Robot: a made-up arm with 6 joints. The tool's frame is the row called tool. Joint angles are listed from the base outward. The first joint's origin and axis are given. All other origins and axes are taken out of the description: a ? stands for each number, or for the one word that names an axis. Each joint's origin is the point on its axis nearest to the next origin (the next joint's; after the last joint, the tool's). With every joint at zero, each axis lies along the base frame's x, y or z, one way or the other. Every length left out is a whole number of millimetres.
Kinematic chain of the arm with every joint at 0, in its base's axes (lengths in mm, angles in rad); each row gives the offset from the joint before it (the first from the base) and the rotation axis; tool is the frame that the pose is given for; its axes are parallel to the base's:
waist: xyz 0 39 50 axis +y
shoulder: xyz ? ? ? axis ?
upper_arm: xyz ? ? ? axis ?
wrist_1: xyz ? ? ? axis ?
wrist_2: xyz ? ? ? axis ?
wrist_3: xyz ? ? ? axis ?
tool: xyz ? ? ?
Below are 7 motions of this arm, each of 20 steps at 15 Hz.
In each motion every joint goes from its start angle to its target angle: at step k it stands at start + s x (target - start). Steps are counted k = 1, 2, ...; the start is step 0. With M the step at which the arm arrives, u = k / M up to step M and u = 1 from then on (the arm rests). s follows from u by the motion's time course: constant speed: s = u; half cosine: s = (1 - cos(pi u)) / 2; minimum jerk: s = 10 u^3 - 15 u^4 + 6 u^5.
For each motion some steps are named. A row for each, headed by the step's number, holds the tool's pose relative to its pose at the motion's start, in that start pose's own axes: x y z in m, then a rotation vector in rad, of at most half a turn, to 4 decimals.
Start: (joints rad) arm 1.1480 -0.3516 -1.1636 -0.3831 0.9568 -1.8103
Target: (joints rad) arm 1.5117 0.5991 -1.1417 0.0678 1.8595 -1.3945
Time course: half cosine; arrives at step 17
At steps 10, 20:
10: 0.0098 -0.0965 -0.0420 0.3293 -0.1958 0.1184
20: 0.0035 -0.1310 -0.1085 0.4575 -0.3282 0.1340

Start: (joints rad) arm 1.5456 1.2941 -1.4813 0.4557 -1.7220 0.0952
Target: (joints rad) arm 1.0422 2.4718 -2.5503 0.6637 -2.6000 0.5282
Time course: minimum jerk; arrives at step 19
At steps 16, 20:
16: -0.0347 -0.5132 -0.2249 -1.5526 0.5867 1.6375
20: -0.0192 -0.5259 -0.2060 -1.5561 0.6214 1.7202

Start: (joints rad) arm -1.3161 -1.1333 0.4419 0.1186 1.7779 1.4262
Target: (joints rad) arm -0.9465 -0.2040 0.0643 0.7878 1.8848 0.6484
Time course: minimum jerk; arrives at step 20
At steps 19, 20:
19: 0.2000 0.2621 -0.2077 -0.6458 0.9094 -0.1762
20: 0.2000 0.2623 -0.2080 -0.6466 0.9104 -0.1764

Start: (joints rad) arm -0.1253 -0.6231 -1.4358 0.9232 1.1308 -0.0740
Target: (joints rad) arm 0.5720 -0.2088 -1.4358 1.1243 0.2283 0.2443
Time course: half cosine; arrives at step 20
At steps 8, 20:
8: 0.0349 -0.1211 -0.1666 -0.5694 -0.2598 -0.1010
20: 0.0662 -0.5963 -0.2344 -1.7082 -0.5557 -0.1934

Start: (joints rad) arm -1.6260 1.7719 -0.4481 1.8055 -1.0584 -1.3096
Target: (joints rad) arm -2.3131 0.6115 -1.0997 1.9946 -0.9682 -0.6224
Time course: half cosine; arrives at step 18
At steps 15, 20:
15: 0.0146 0.1658 0.3853 0.3154 0.6210 -0.5564
20: 0.0088 0.1691 0.4172 0.3073 0.6688 -0.5604

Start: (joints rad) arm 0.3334 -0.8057 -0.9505 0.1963 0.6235 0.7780
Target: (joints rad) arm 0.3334 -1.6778 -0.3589 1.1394 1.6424 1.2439
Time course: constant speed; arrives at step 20
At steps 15, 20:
15: 0.1308 -0.1438 0.2401 0.3195 -1.4254 -1.4253
20: 0.0405 -0.1403 0.2537 0.3302 -1.9912 -1.8395

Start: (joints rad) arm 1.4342 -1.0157 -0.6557 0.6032 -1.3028 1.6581
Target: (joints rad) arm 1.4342 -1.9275 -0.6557 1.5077 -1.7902 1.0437
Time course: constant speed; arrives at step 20
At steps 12, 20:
12: 0.1775 -0.0433 -0.0189 0.1441 1.3617 0.0625
20: 0.3264 -0.1193 -0.0663 0.5127 2.2052 0.1908

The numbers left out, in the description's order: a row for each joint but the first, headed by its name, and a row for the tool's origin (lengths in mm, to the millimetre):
shoulder: xyz -281 0 -423, axis +z
upper_arm: xyz -37 187 0, axis -y
wrist_1: xyz -68 0 17, axis -z
wrist_2: xyz -42 -72 0, axis +x
wrist_3: xyz 0 380 27, axis -y
tool: xyz -9 0 31

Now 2 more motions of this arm.
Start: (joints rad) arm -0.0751 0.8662 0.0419 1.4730 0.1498 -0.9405
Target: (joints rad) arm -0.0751 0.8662 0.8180 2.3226 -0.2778 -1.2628
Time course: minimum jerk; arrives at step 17
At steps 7, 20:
7: 0.0470 -0.0205 0.0747 0.3041 0.0980 -0.0550
20: 0.1623 -0.1042 0.1789 0.8591 0.6039 -0.0333

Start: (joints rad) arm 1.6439 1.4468 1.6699 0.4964 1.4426 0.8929
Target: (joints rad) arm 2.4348 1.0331 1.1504 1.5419 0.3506 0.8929
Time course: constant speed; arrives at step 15
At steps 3, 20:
3: -0.1550 0.0090 -0.2254 -0.3376 -0.3390 0.1956
20: 0.0362 -0.4419 -0.9062 -2.1216 -1.4721 0.3442

